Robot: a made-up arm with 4 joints.
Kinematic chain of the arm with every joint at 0, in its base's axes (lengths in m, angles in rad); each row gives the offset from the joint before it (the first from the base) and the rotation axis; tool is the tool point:
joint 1: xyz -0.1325 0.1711 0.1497 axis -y
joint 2: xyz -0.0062 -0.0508 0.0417 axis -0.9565 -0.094 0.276
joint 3: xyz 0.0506 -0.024 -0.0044 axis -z
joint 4: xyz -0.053 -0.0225 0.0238 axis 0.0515 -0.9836 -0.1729
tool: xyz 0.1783 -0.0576 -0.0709
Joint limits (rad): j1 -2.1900..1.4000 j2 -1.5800..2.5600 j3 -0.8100..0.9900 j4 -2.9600..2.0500
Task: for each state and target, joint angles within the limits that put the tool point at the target. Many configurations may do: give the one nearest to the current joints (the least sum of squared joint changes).
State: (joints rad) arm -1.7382 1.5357 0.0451 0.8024
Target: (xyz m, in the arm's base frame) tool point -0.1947 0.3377 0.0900
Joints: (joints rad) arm -2.1900 2.1069 -0.7392 1.2324
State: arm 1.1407 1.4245 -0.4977 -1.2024
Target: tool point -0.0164 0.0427 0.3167
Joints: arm 0.3653 1.9220 -0.6157 -0.8543
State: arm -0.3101 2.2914 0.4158 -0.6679
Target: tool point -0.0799 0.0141 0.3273
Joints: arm 0.1489 2.1049 0.6336 -1.0905
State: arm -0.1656 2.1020 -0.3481 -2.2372
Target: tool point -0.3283 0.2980 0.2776
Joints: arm 0.6801 2.4597 -0.6368 -2.8848
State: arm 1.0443 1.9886 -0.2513 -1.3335
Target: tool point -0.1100 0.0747 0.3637
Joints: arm 0.7878 2.1140 -0.3691 -0.7850
